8 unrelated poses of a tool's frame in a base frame.
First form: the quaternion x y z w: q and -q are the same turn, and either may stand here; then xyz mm.
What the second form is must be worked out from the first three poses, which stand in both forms.
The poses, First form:
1: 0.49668, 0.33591, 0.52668, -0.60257, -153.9, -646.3, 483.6
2: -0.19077, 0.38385, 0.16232, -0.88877, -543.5, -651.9, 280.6
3: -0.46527, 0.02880, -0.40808, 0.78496, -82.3, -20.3, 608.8
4: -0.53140, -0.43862, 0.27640, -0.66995, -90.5, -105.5, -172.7
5: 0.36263, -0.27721, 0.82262, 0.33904, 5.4, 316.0, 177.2
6: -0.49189, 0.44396, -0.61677, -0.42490, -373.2, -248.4, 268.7
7: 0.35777, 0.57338, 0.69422, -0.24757, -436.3, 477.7, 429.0
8: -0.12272, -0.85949, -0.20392, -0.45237, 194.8, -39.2, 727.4
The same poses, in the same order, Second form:
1: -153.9, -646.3, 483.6, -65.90, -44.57, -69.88
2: -543.5, -651.9, 280.6, 22.71, -45.69, -19.32
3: -82.3, -20.3, 608.8, -57.50, 3.56, -50.43
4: -90.5, -105.5, -172.7, 68.62, 56.64, -35.69
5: 5.4, 316.0, 177.2, 54.10, -41.36, 122.74
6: -373.2, -248.4, 268.7, 70.48, -63.61, 88.38
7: -436.3, 477.7, 429.0, -55.88, -89.56, -108.43
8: 194.8, -39.2, 727.4, 17.37, 121.63, 28.86
